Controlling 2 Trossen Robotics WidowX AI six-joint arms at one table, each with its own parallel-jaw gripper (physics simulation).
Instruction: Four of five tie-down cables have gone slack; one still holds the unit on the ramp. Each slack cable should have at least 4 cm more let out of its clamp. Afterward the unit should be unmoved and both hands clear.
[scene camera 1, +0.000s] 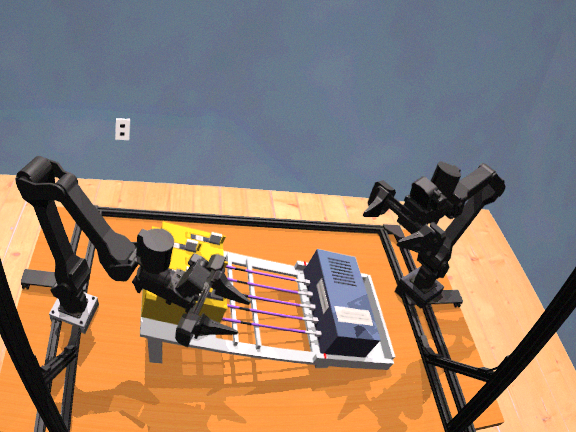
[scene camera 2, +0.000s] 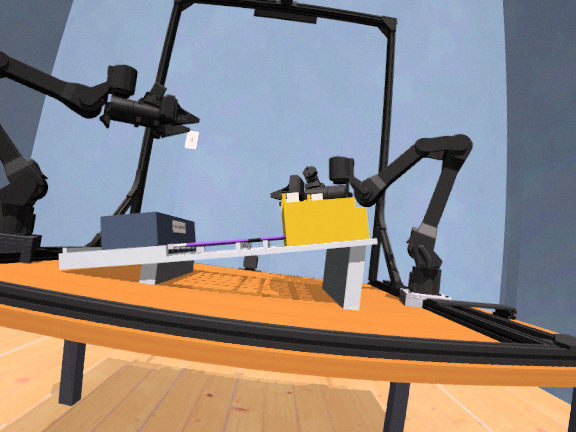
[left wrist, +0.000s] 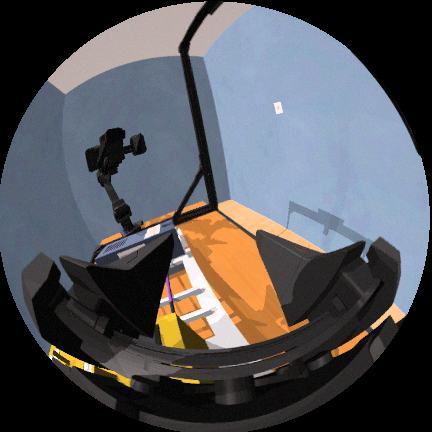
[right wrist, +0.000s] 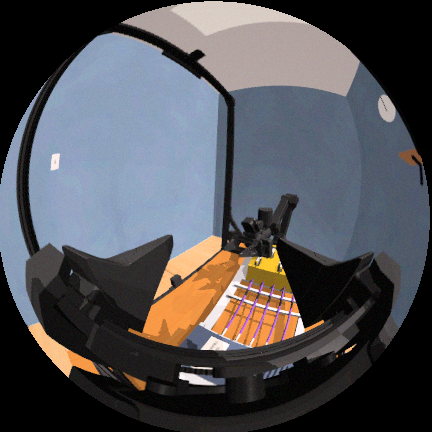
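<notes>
The dark blue unit (scene camera 1: 350, 295) (scene camera 2: 130, 232) (left wrist: 137, 239) sits at the low end of the white ramp (scene camera 1: 280, 353) (scene camera 2: 115, 257). Several purple cables (scene camera 1: 280, 327) (scene camera 2: 220, 242) run from it to the yellow clamp block (scene camera 2: 325, 222) (right wrist: 267, 274); slack is hard to judge. Two clamps (scene camera 1: 216, 238) (scene camera 1: 191, 245) show at the block's back; my left arm hides others in scene camera 1. My left gripper (scene camera 1: 242, 316) (left wrist: 214, 236) is open and empty, its fingertips above the cables' block end. My right gripper (scene camera 1: 383, 228) (scene camera 2: 194, 125) is open and empty, high beyond the unit.
White crossbars (scene camera 1: 256, 320) span the ramp under the cables. A grey support (scene camera 2: 354, 277) holds up its high end. A black frame (scene camera 1: 240, 220) (scene camera 2: 300, 337) runs around the orange table, with posts (scene camera 2: 387, 125) rising from it.
</notes>
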